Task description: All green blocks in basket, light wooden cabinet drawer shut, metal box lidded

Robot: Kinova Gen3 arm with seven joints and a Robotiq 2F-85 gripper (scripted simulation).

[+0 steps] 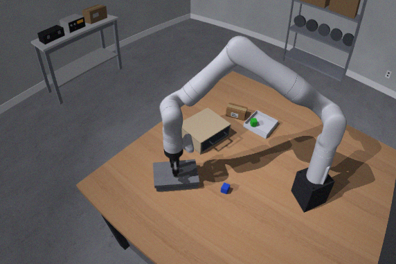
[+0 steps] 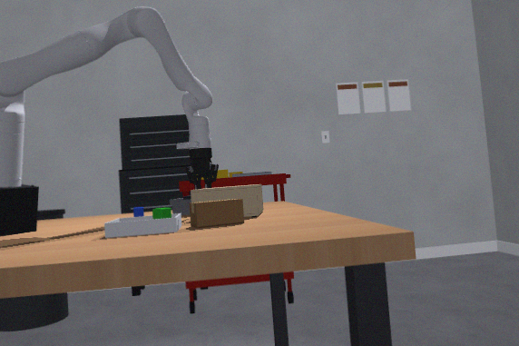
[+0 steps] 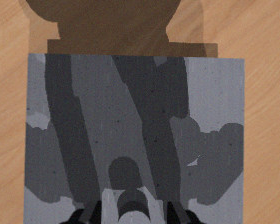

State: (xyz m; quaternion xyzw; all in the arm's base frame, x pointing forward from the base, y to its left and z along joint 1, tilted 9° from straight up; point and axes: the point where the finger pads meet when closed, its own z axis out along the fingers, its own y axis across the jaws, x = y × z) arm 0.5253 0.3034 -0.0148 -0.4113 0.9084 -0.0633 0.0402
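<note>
Right now my hand is 3 cm above the grey lid. From my hand the other things lie so: drawer: 29 cm to the right, 6 cm ahead, 4 cm below; metal box: 5 cm below; light wooden cabinet: 30 cm to the right, 8 cm ahead, 4 cm below.
</note>
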